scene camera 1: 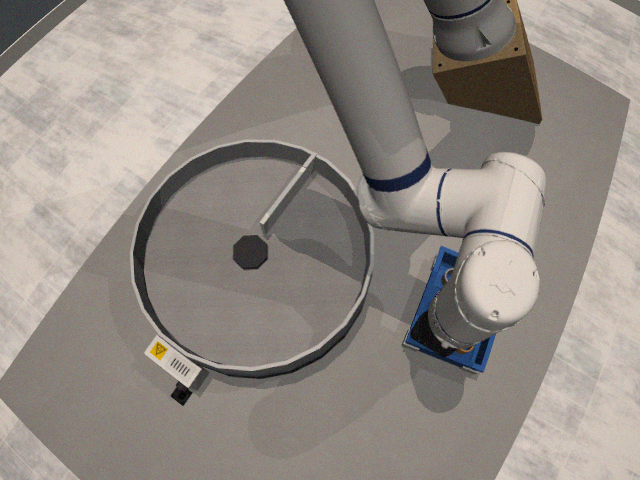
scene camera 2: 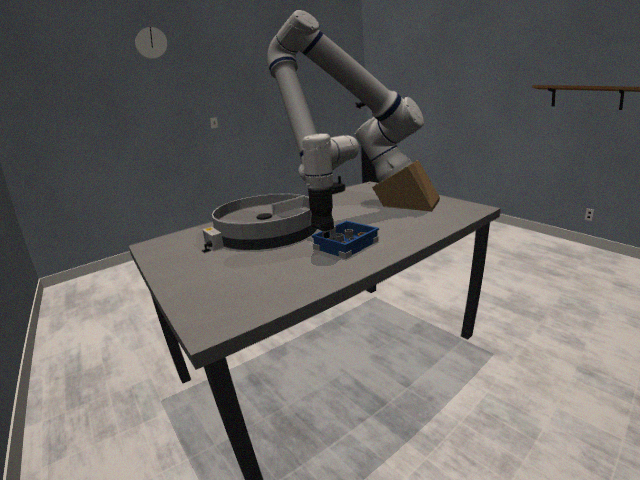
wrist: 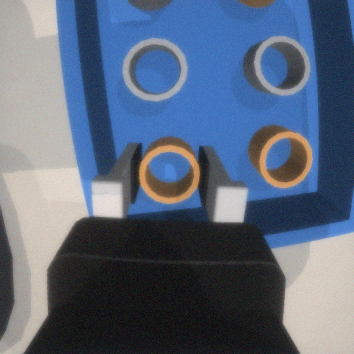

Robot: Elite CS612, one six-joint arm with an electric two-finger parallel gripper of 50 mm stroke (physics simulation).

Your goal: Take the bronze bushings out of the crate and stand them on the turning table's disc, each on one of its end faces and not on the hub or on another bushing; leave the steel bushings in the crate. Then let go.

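Where they show: gripper, fingertip midpoint: [wrist: 169, 162]; arm's base, link origin: [scene camera 1: 475, 32] [scene camera 2: 395, 172].
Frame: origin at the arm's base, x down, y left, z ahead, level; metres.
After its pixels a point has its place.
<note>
My gripper [wrist: 169, 162] @[x 0.131, y 0.259, z 0.588 m] is shut on a bronze bushing [wrist: 169, 196] @[x 0.118, y 0.261, z 0.604 m], which stands upright in a corner of the blue crate [scene camera 1: 437, 268] @[x 0.097, y 0.203, z 0.499 m] [scene camera 2: 372, 238] @[x 0.126, y 0.334, z 0.459 m] [wrist: 70, 100] @[x 0.097, y 0.211, z 0.555 m]. A second bronze bushing [wrist: 308, 159] @[x 0.117, y 0.335, z 0.573 m] stands to its right in the wrist view. Two steel bushings [wrist: 127, 70] @[x 0.117, y 0.233, z 0.540 m] [wrist: 305, 70] @[x 0.117, y 0.324, z 0.525 m] stand in the row above. At the top edge of the wrist view, part of another bronze bushing [wrist: 256, 2] @[x 0.131, y 0.296, z 0.489 m] and of a darker bushing [wrist: 150, 4] @[x 0.129, y 0.238, z 0.501 m] shows. The turning table's disc [scene camera 1: 206, 304] @[x 0.094, y -0.076, z 0.795 m] carries a dark hub [scene camera 1: 250, 252] @[x 0.086, y -0.074, z 0.677 m] [scene camera 2: 264, 215] @[x 0.086, y -0.075, z 0.675 m] at its centre; no bushing shows on it.
A raised rim [scene camera 1: 135, 268] @[x 0.057, y -0.207, z 0.832 m] [scene camera 2: 258, 230] @[x 0.076, y 0.107, z 0.781 m] surrounds the disc. A straight bar [scene camera 1: 287, 192] @[x 0.050, y -0.082, z 0.561 m] [scene camera 2: 289, 205] @[x 0.071, y -0.082, z 0.553 m] runs from the rim towards the hub. A white box with a warning label [scene camera 1: 174, 363] @[x 0.088, y -0.050, z 0.909 m] [scene camera 2: 211, 238] @[x 0.102, y -0.011, z 0.925 m] sits outside the rim. The arm's wooden base block [scene camera 1: 488, 87] @[x 0.064, y 0.087, z 0.073 m] [scene camera 2: 408, 191] @[x 0.063, y 0.130, z 0.051 m] stands at the back.
</note>
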